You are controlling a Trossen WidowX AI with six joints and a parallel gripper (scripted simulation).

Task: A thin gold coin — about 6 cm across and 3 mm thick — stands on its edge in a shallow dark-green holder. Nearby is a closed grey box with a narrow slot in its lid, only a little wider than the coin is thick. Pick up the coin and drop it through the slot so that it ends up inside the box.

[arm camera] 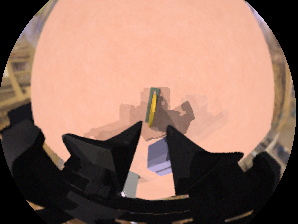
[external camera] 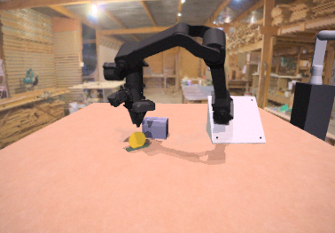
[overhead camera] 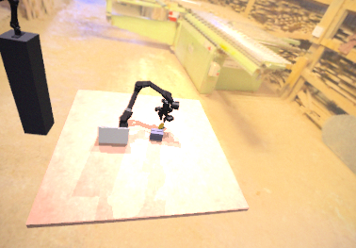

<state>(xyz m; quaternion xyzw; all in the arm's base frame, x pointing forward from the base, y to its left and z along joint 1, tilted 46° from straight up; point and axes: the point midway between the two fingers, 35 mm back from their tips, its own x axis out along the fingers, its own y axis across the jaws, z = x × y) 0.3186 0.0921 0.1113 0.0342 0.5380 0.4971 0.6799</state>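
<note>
Right now the gold coin is 50 mm below my gripper tip.
</note>
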